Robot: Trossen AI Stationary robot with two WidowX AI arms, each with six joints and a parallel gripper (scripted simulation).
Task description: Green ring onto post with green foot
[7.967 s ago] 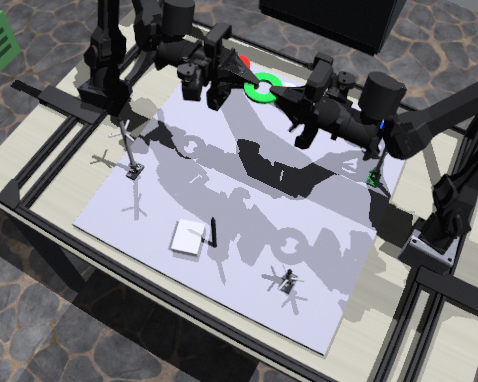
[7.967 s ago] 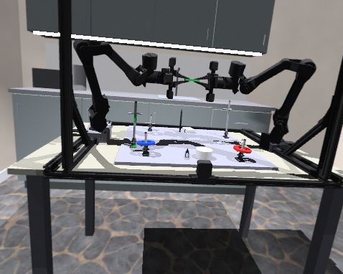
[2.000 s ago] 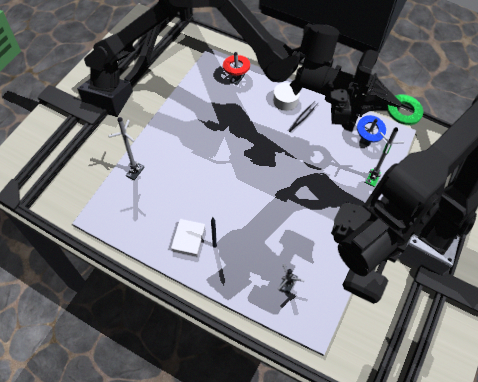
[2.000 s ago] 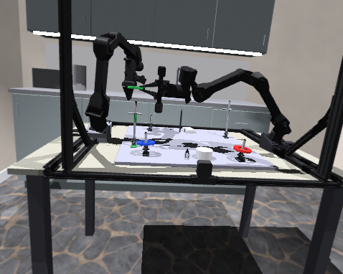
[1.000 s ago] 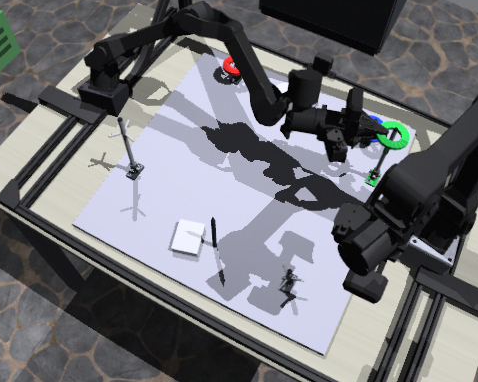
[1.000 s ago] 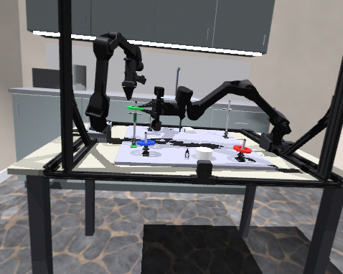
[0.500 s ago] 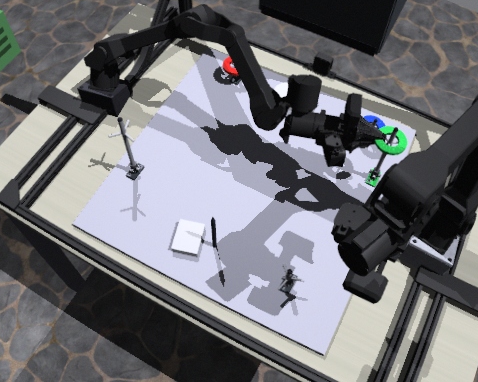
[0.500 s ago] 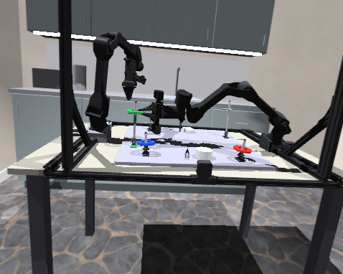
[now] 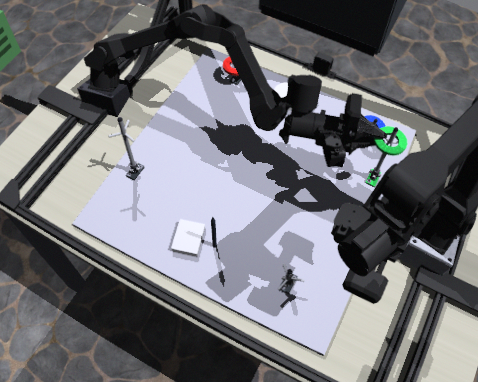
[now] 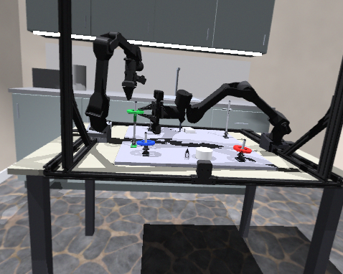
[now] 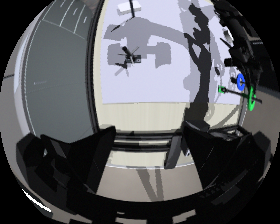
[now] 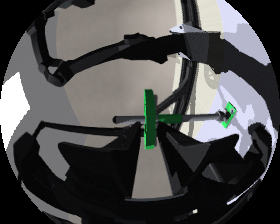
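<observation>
My right hand is 40 mm to the right of the green ring and 10 mm past it. Round my right hand: blue ring: 110 mm below, 110 mm behind, 10 mm to the right; small post: 330 mm ahead, 100 mm below, 20 mm to the right; black pen: 320 mm ahead, 190 mm to the right, 50 mm below.
</observation>
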